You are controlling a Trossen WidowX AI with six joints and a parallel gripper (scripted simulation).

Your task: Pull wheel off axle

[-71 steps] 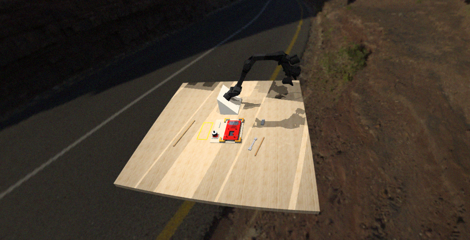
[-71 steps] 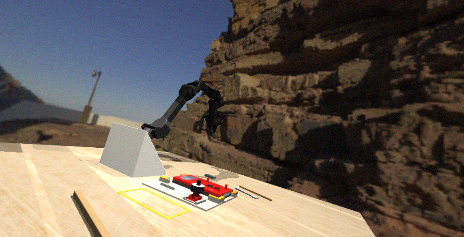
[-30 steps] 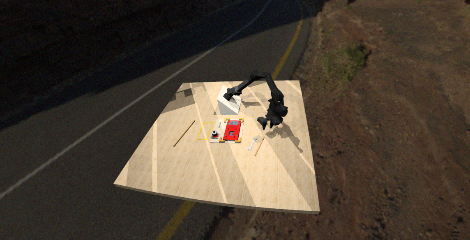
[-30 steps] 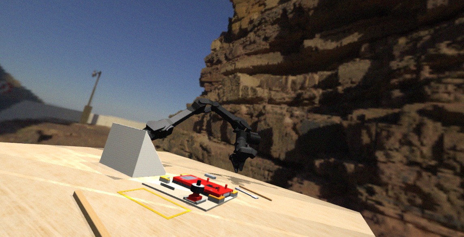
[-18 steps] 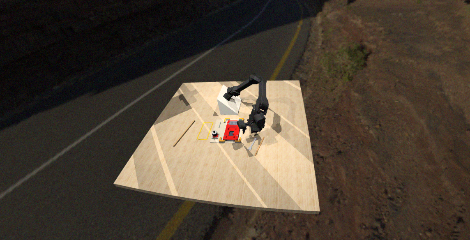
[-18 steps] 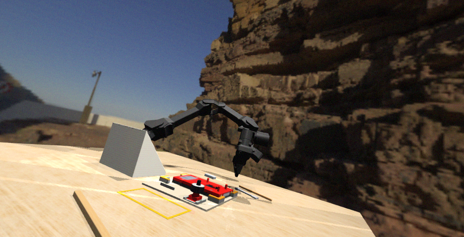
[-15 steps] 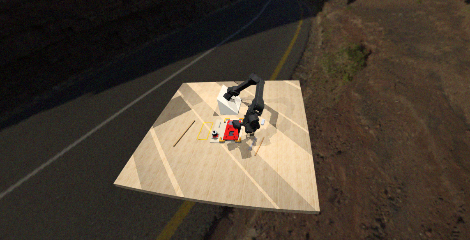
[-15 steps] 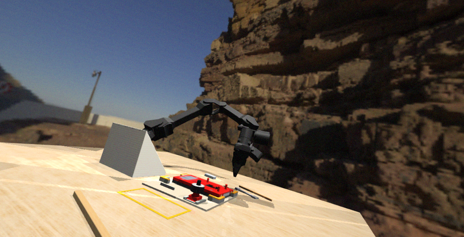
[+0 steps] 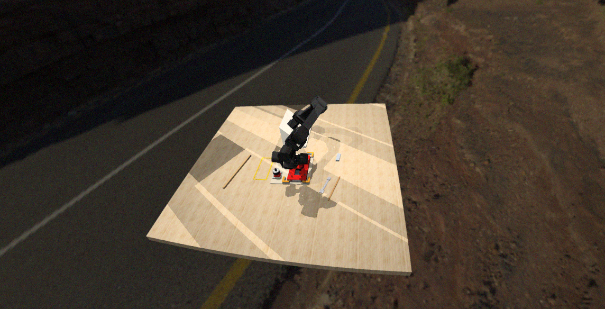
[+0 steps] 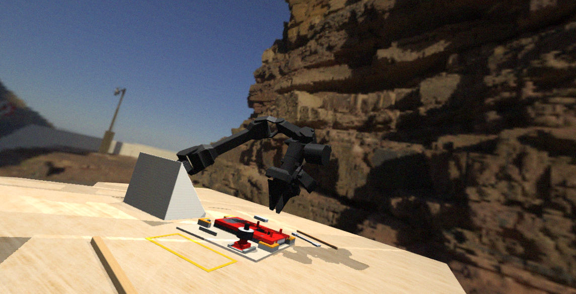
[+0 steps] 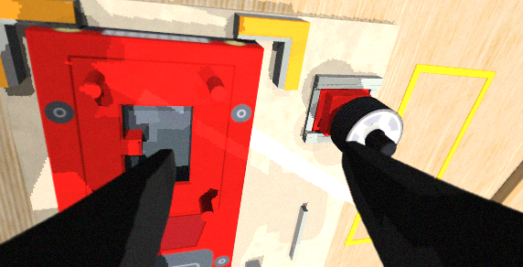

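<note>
Right now my gripper tip is 9 cm to the left of the black wheel, 5 cm above it and 1 cm past it. The rest, counted from my gripper tip: wrench (20 cm to the left, 9 cm below, 1 cm ahead).
</note>
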